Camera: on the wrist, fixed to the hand. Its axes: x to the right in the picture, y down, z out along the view.
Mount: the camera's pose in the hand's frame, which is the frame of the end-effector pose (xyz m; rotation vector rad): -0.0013 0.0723 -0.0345 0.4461 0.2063 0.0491
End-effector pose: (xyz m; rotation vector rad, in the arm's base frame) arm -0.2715 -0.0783 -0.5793 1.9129 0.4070 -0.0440
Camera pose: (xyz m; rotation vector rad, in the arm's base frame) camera -0.2566 -0.0700 -0.5010 2.3777 0.5206 0.1044
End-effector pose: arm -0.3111 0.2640 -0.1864 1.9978 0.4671 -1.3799
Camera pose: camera -0.2432 0.2358 -0.1547 2.5093 0.2064 -1.3391
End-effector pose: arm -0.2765 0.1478 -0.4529 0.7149 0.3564 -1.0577
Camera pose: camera -0.2110 0.1938 -0.4511 1.2317 0.2787 -1.0292
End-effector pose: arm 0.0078 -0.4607 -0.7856 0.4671 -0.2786 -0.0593
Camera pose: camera 0.0156 -0.3810 -0.7828 0.9028 -0.0977 0.1013
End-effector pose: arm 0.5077 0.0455 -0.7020 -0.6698 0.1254 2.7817
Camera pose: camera 0.5031 -0.0292 -0.7307 -0.8331 0.7845 2.5831
